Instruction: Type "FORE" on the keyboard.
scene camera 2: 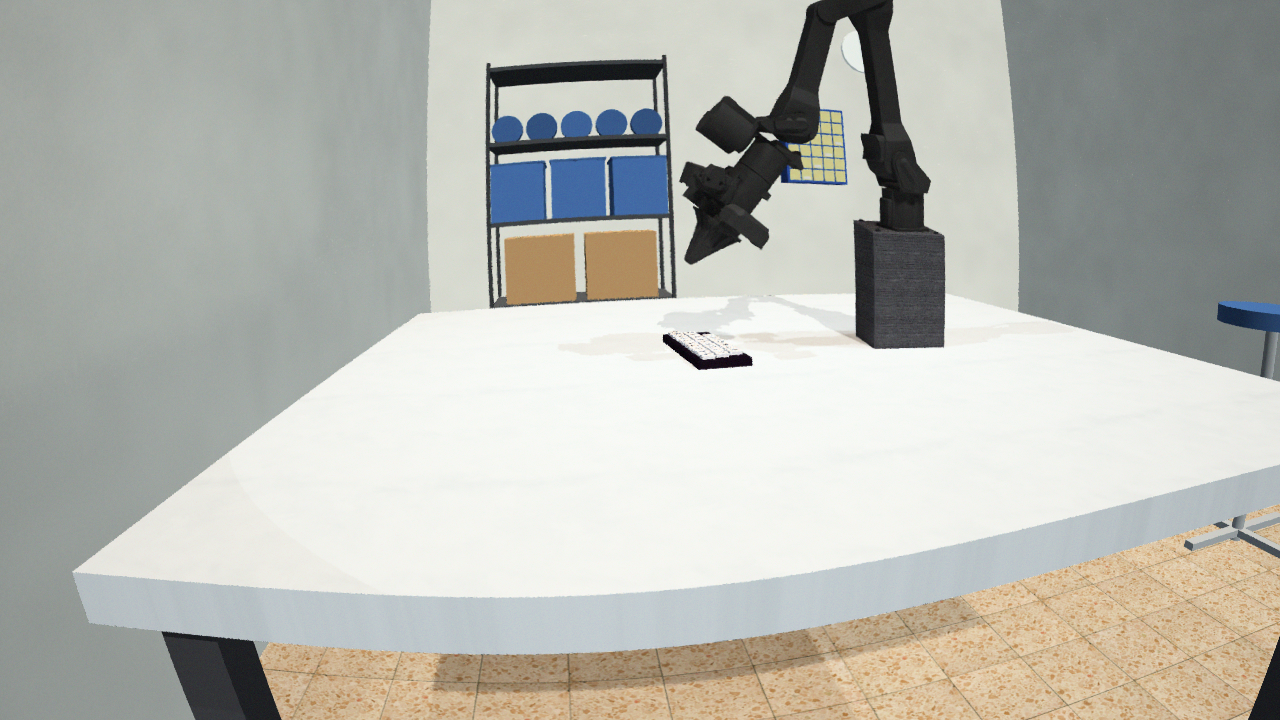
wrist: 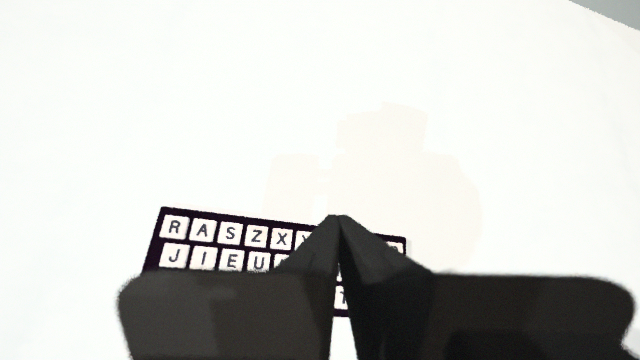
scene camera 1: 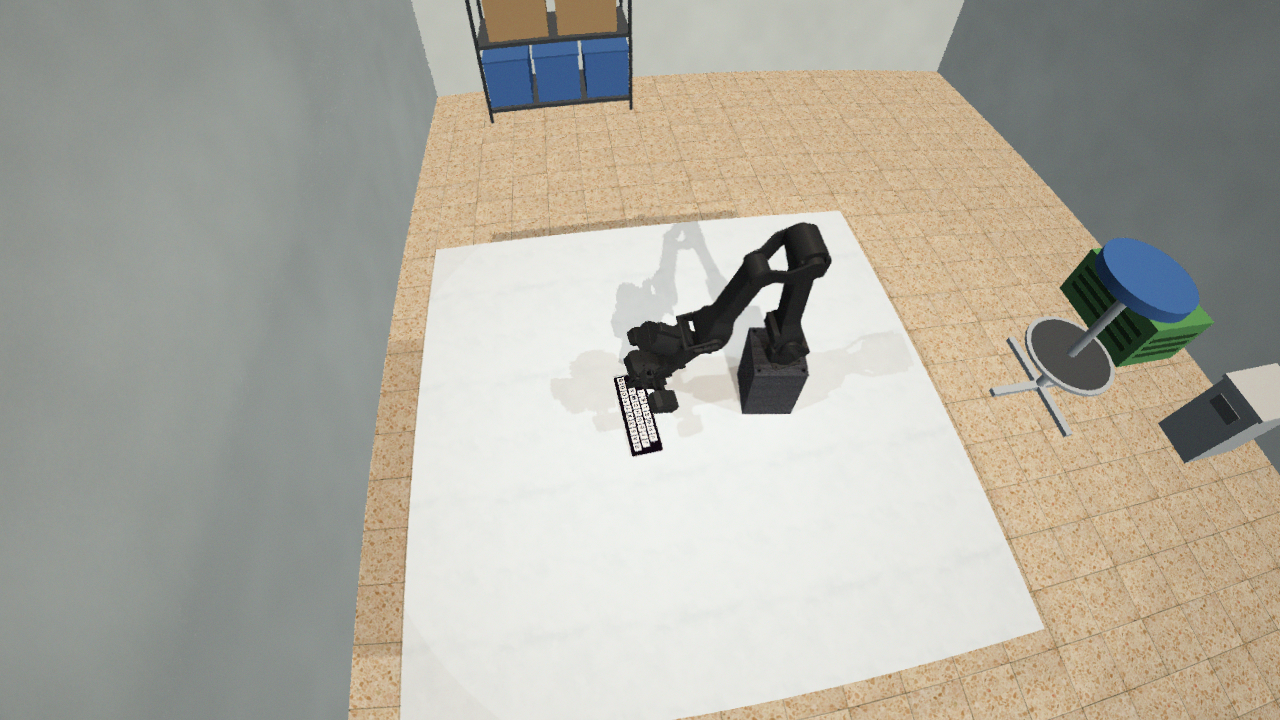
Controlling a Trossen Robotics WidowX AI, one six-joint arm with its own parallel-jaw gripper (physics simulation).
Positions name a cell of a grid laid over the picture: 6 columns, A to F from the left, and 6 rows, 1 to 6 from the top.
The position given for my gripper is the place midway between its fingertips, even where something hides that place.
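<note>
My gripper (scene camera 2: D3), (wrist: D4), (scene camera 1: C4).
</note>
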